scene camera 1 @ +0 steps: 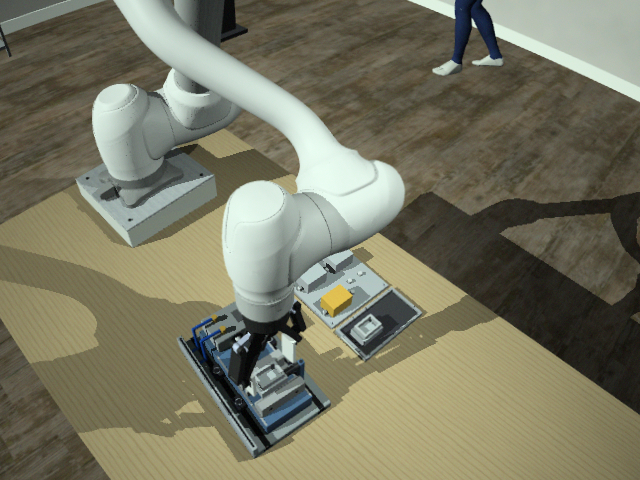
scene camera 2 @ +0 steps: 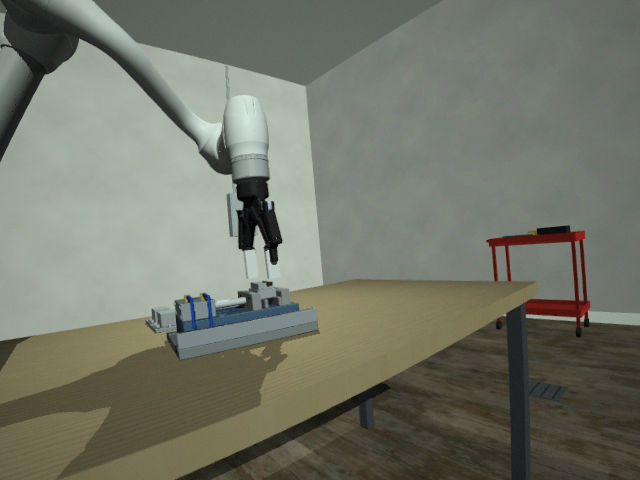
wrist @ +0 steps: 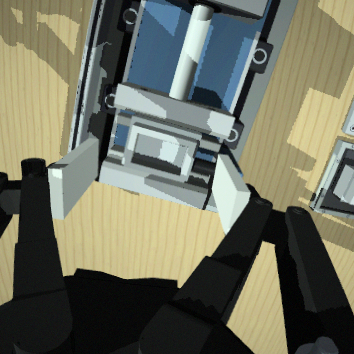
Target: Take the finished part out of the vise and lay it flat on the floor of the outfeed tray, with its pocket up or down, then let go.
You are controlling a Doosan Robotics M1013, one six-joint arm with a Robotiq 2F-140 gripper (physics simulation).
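Places are measured from the arm's base along level axes (x right, y back, z down), in centimetres.
Where they show: gripper, fingertip midpoint: [scene camera 1: 270, 373] [scene camera 2: 262, 278] [wrist: 156, 164]; arm's base, origin of the base link: [scene camera 1: 140, 177].
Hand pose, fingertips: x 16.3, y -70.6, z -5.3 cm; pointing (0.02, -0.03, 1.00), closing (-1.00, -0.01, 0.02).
Each offset is from my fingertips to the top centre of the thing. "*": to the spot under its first point.
The finished part @(dx -0.1, dy +0.5, dz +0.9 cm) [scene camera 1: 270, 376] [scene camera 2: 261, 285] [wrist: 172, 150], a light grey block with a rectangular pocket facing up, sits between the jaws of the vise @(dx -0.8, dy +6.7, dz +2.5 cm) [scene camera 1: 289, 410] [scene camera 2: 237, 312] [wrist: 175, 108]. Whether the jaws press on it cannot be told. My gripper [scene camera 1: 269, 367] [scene camera 2: 262, 271] [wrist: 156, 164] is open and empty, above the part, with one pale finger pad to each side of it in the wrist view. The scene camera 2 view shows a gap between pads and part. The outfeed tray [scene camera 1: 398, 308] [wrist: 320, 199] lies beside the vise, with a dark floor.
Another grey pocketed part @(dx -26.2, dy -3.5, dz +8.3 cm) [scene camera 1: 366, 327] [wrist: 345, 184] lies in the tray near one end. A grey plate @(* dx -38.5, dy +5.0, dz +11.6 cm) [scene camera 1: 371, 281] with two grey blocks and a yellow block @(dx -27.0, dy +6.5, dz +8.0 cm) [scene camera 1: 336, 299] adjoins the tray. Blue hoses @(* dx +2.5, dy +18.0, dz +7.2 cm) [scene camera 1: 204, 341] [scene camera 2: 193, 314] rise at the vise's rear. A red cart [scene camera 2: 547, 237] stands beyond the table.
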